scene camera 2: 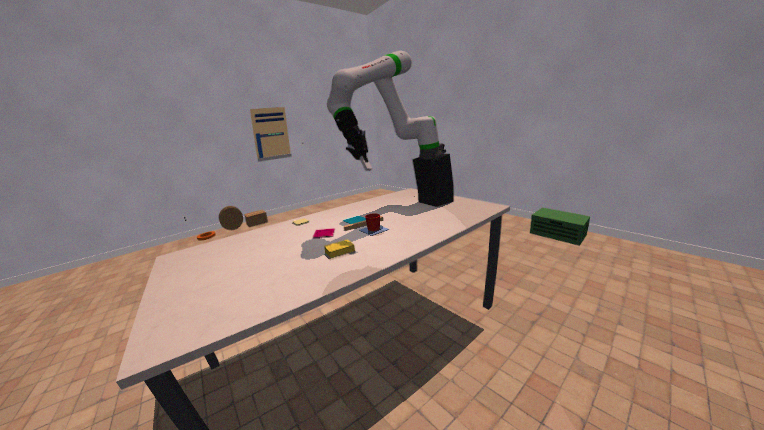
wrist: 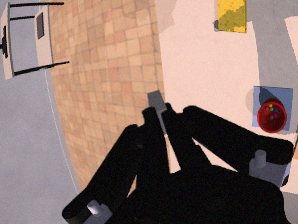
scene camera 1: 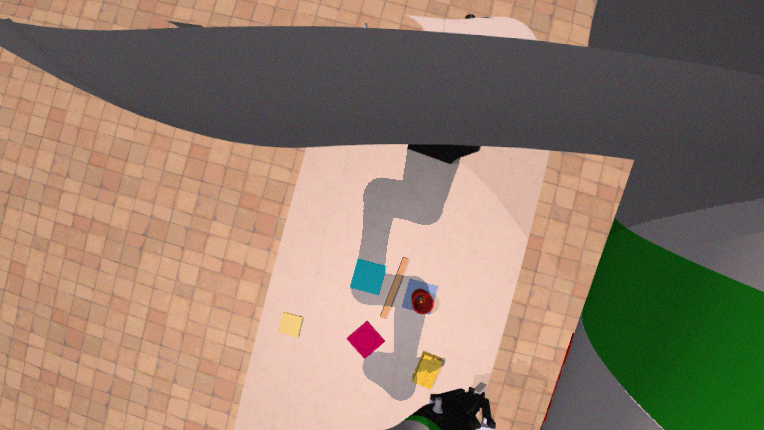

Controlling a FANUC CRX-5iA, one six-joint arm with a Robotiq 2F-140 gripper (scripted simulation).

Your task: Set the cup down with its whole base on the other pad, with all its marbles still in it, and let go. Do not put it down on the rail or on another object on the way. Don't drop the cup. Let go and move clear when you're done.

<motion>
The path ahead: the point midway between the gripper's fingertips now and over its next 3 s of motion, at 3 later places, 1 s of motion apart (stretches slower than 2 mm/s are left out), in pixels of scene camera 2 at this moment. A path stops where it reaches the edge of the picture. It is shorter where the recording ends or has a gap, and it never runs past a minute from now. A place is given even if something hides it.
My gripper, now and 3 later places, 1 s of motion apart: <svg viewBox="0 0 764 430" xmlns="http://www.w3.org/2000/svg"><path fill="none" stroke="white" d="M368 169L364 157L368 198L371 208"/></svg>
</motion>
